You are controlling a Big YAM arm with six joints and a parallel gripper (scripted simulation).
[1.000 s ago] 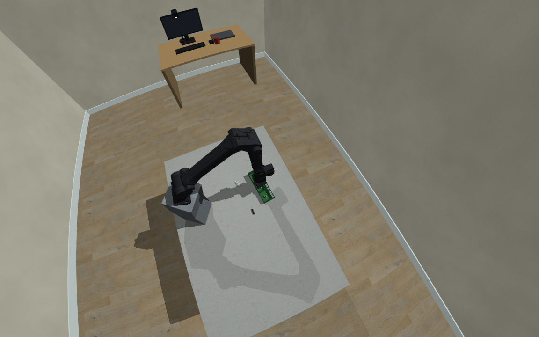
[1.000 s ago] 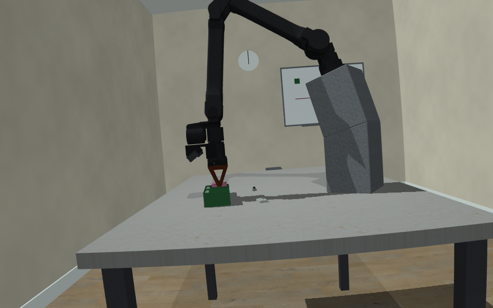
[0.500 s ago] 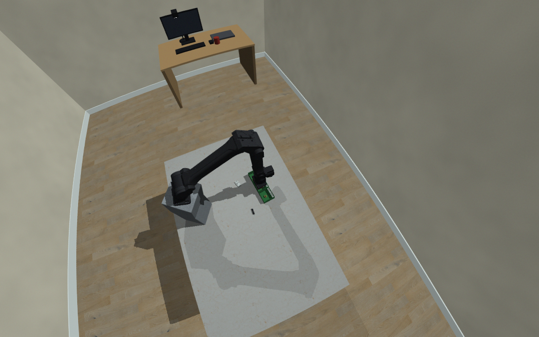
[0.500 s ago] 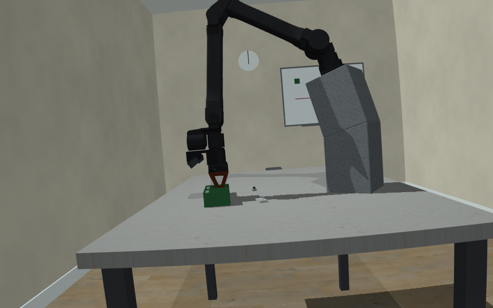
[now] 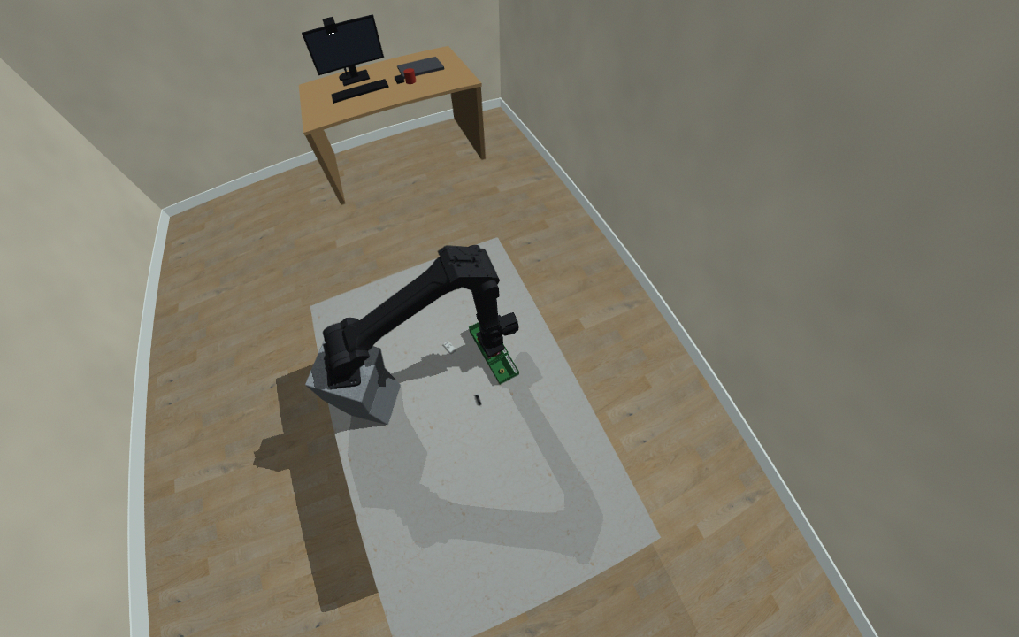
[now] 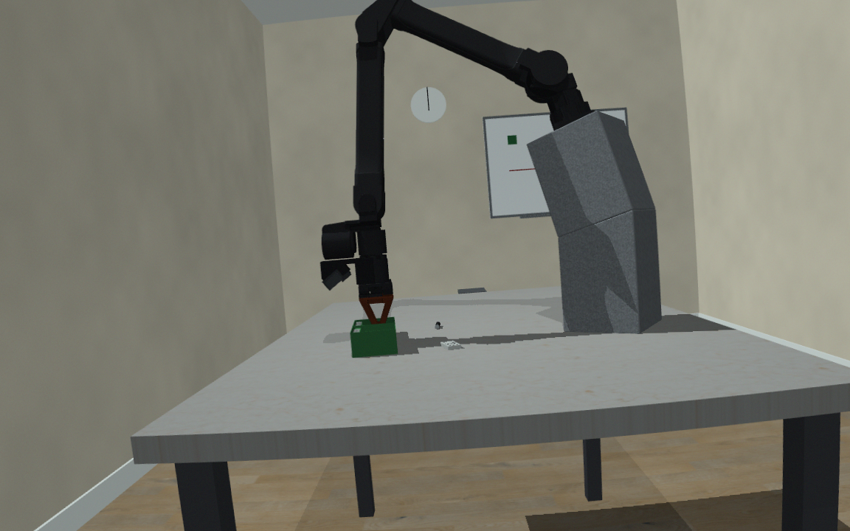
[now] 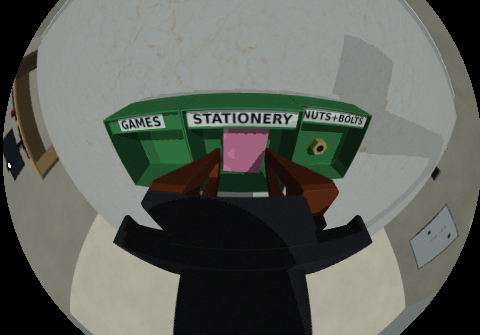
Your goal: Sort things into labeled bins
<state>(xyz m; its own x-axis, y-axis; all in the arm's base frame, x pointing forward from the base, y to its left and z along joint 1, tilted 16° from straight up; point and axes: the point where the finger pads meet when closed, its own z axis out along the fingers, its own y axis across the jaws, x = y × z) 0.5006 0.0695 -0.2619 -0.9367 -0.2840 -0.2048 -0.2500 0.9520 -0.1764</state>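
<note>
Now: the pink eraser 1 cm below my hand. From my hand the other things lie so: grey-white piece (2 cm below); then brass nut (2 cm ahead, 8 cm to the right, 2 cm below); then white domino (16 cm behind, 7 cm to the left, 3 cm below).
</note>
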